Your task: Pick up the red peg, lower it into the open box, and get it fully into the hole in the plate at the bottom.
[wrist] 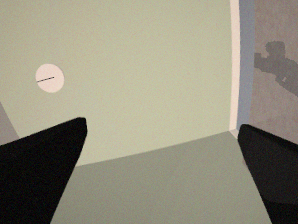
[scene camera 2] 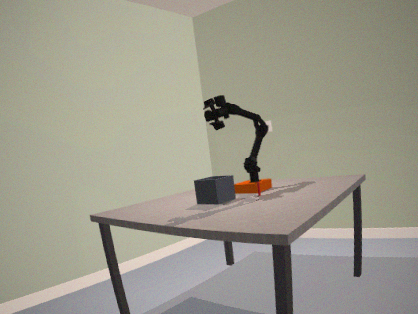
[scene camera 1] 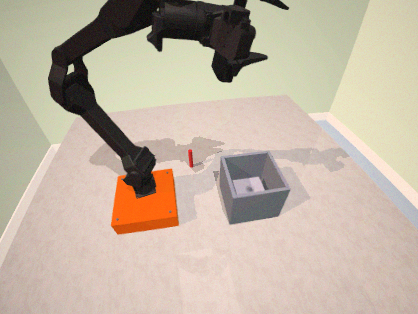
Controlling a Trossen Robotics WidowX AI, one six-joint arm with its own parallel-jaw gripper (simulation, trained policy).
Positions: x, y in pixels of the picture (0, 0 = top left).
Labels:
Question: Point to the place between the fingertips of my gripper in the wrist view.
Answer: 164, 129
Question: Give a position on a grey box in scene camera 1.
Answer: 267, 203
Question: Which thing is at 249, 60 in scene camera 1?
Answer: My gripper.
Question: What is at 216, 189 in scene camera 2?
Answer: A grey box.

